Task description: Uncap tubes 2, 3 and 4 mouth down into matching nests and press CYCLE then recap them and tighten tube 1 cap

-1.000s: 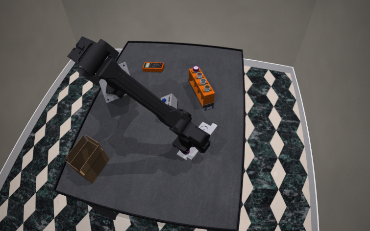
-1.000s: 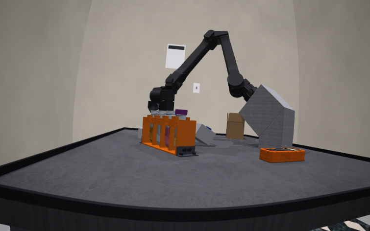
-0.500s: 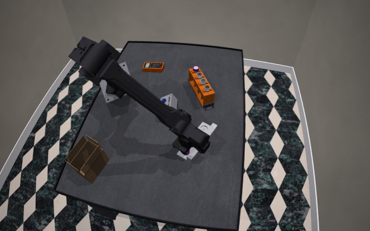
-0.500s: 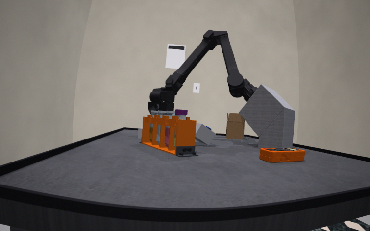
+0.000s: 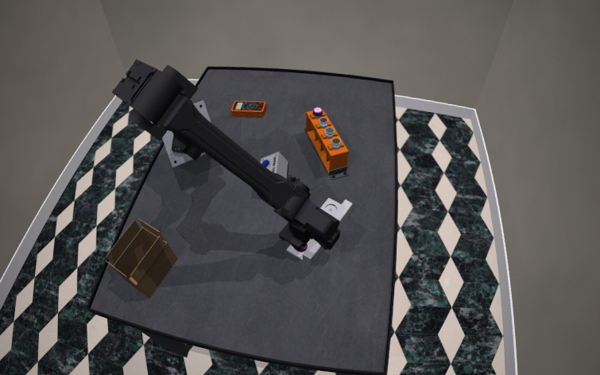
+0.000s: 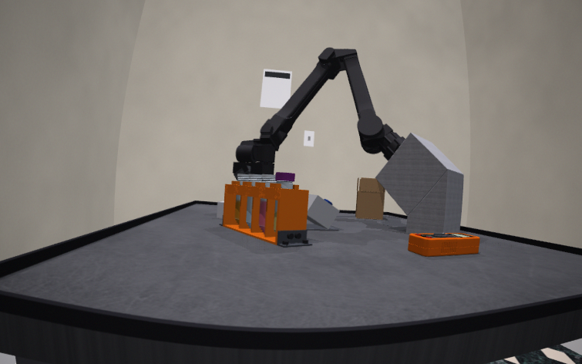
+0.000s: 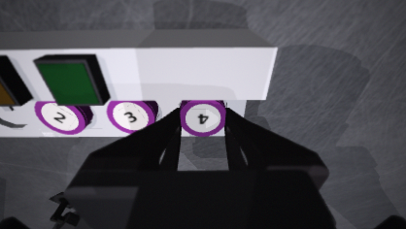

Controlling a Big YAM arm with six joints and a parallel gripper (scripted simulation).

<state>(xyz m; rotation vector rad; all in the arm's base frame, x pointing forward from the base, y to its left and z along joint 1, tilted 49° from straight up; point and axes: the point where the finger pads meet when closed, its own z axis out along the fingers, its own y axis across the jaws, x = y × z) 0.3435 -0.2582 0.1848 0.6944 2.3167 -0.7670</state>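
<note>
Now: hand 80 mm past the green key, 230 mm to the right of it and 40 mm below it. The rest, counted from my hand: cardboard box (450 mm behind, 30 mm to the right, 40 mm above); then key housing (60 mm behind, 250 mm to the left, 30 mm above); then blue key (80 mm behind, 270 mm to the left, 40 mm above).
</note>
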